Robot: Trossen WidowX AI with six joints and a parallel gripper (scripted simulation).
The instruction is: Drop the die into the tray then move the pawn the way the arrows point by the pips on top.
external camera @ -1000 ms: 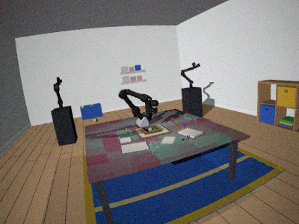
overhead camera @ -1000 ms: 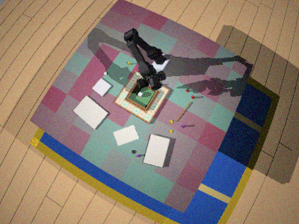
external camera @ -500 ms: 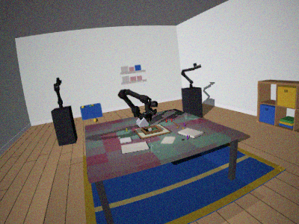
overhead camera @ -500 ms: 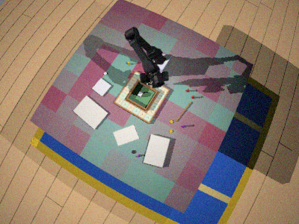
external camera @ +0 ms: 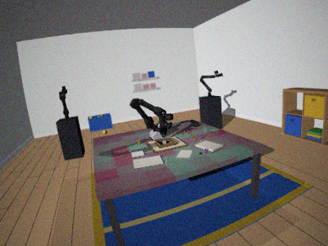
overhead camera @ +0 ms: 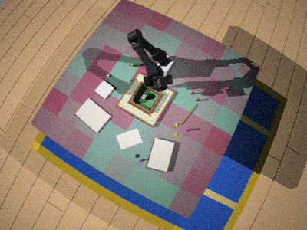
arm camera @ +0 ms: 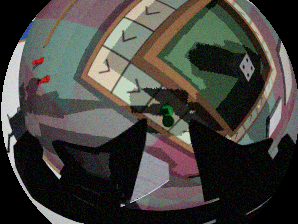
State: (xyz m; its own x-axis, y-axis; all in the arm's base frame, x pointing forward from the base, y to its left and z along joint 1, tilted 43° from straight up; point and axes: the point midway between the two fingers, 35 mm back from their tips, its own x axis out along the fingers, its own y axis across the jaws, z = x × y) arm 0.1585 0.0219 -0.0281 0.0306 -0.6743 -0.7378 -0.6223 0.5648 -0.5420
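The green pawn is 2 cm below my gripper tip. The rest, counted from my gripper tip: green dice tray (11 cm ahead, 2 cm to the right, 4 cm below); then white die (11 cm ahead, 3 cm to the right, 2 cm below); then yellow pawn (5 cm behind, 24 cm to the right, 3 cm below).
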